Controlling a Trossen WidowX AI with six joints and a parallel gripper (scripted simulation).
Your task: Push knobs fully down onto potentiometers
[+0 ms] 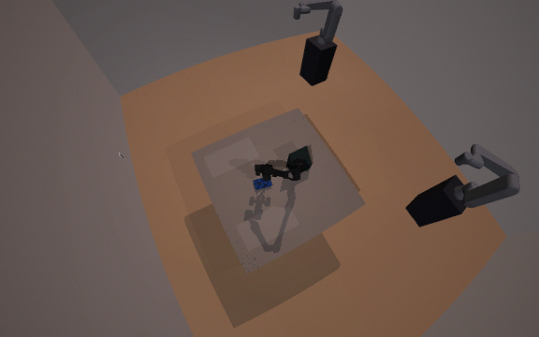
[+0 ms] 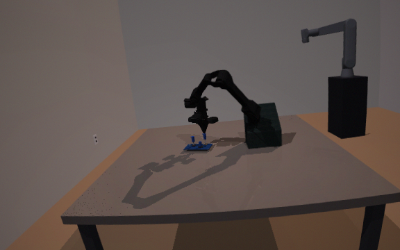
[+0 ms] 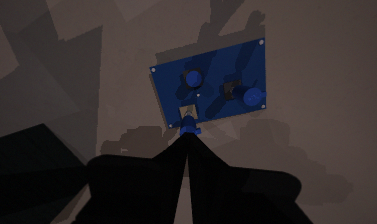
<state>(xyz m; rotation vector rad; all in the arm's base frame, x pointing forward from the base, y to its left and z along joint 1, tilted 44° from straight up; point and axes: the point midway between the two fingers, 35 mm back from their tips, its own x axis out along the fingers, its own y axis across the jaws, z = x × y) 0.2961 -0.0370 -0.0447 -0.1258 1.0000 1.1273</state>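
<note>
My gripper tip is 7 cm short of the knob and 3 cm above it.
</note>
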